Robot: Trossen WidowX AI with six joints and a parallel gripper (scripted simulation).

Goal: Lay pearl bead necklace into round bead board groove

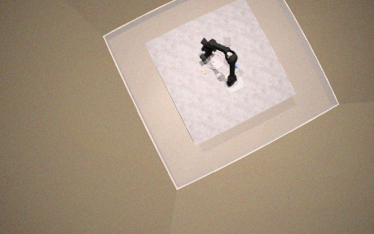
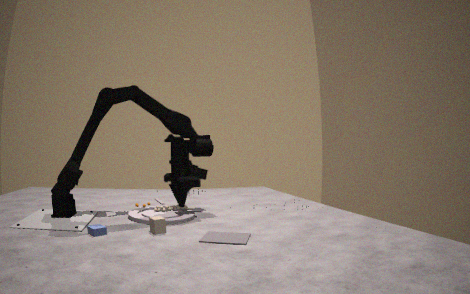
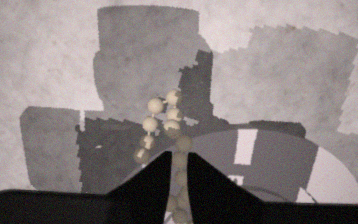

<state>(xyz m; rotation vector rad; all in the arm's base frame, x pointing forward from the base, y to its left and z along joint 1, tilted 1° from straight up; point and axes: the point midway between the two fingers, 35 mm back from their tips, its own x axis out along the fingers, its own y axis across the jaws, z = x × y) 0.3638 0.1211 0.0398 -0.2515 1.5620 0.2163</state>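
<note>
Right now my gripper tip is 70 mm to the left of the round bead board, 60 mm past it and 10 mm above it. From my gripper tip the other things lie so: flat grey plate (290 mm to the right, 90 mm ahead, 20 mm below); then cream cube (230 mm to the right, 60 mm behind); then blue block (270 mm to the right, 210 mm behind, 10 mm below).
</note>
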